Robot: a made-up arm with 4 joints.
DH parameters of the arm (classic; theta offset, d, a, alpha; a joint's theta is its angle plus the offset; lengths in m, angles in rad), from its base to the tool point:
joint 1: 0 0.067 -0.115 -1.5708
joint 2: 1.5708 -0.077 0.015 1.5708
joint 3: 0 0.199 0.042 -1.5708
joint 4: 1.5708 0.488 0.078 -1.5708
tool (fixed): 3.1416 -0.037 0 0
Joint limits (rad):
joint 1: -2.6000..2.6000
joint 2: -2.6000..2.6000
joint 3: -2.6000..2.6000
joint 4: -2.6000..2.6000
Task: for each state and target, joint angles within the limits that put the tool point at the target. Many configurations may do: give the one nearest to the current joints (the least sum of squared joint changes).
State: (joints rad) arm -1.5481 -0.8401 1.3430 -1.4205
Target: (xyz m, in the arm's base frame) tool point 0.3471 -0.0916 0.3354
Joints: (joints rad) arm -1.6162 -0.0816 0.8130 -1.2791
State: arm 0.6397 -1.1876 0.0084 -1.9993
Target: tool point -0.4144 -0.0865 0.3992
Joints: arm 1.2233 -1.2049 0.6710 -2.1307
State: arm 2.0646 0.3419 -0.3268 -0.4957
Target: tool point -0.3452 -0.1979 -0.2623
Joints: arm 1.5090 0.7865 -0.3792 -0.6562
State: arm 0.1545 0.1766 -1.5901 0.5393
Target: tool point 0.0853 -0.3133 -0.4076
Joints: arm 0.8194 0.3576 -1.8727 0.2721
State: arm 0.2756 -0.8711 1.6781 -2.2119
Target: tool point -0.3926 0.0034 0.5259
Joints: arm 0.1733 -1.0700 1.4450 -2.1438
